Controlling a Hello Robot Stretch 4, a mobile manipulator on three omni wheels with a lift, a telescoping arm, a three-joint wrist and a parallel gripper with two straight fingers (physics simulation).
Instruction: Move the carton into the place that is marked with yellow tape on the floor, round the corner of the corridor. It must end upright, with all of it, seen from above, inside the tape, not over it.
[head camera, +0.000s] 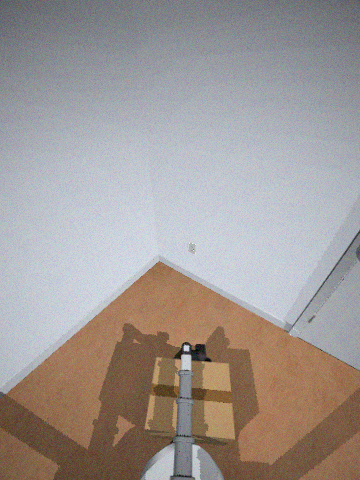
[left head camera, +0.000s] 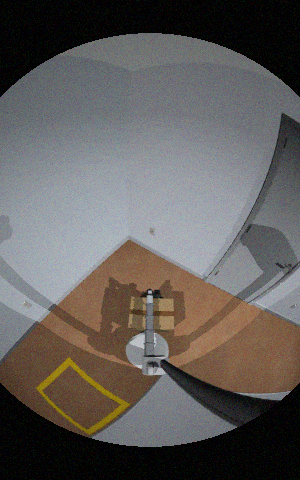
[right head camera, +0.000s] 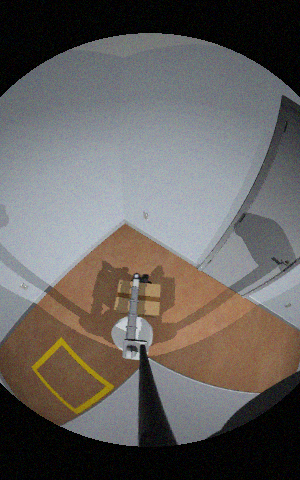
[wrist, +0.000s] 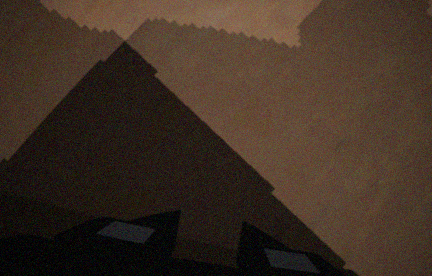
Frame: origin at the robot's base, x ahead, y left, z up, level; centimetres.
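Where they show: gripper, fingertip midpoint: (wrist: 208, 235).
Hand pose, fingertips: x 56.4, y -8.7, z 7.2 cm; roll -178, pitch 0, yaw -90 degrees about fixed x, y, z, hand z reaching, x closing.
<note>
Each offset is from my fingertips to the top centre of the thing. "spot": to the spot under its first point.
The carton @(dz +22.3, dx -19.1, dy +5.8 cm) (head camera: 217, 417) (left head camera: 166, 305) (right head camera: 153, 289) is a light tan box with a darker brown band across its top. It stands upright on the orange-brown floor under my telescoping arm. My gripper (head camera: 199, 352) (left head camera: 157, 293) (right head camera: 145, 278) (wrist: 208, 235) is at the carton's far side, low down. In the wrist view its two dark fingers stand apart, with shadowed floor between them; it is open and empty. Contact with the carton is hidden. The yellow tape outline @(spot: dz -9.8, dx -115.2, dy +112.3 cm) (left head camera: 54, 374) (right head camera: 47, 354) lies on the floor at the lower left, apart from the carton.
Two pale walls (head camera: 75, 225) (head camera: 225, 200) meet in a corner beyond the carton. A grey door (head camera: 335, 320) (left head camera: 270, 190) is at the right. A pale wall corner @(spot: dz +46.0, dx -111.0, dy +8.1 cm) (left head camera: 150, 415) (right head camera: 107, 415) is at the bottom, close to the tape's right corner. Shadows surround the carton.
</note>
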